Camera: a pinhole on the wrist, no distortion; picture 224 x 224 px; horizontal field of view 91.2 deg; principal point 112.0 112.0 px. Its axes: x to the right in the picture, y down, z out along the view. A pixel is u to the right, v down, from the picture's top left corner.
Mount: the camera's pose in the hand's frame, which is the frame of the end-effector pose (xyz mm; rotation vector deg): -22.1 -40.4 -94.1 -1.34 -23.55 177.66
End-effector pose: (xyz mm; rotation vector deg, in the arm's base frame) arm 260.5 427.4 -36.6 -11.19 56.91 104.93
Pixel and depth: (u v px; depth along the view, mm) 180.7 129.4 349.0
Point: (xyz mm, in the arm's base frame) 595.3 444.1 143.6
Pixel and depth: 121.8 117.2 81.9
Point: 324.7 405.2 -66.0
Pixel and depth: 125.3 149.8 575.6
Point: 743.2 704.4 78.2
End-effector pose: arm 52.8 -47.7 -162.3 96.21 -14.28 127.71
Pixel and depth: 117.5 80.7 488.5
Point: 448.6 -165.4 -96.5
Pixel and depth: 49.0 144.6 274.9
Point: 228.5 101.4 -6.2
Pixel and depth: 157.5 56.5 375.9
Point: 363.4 -228.1 -242.7
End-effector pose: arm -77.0 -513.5 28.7 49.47 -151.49 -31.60
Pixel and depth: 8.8 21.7 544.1
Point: -792.5 -485.3 -270.7
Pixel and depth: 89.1 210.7 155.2
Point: 17.7 -673.1 -84.1
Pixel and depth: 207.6 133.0 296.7
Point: 158.6 -417.8 -246.9
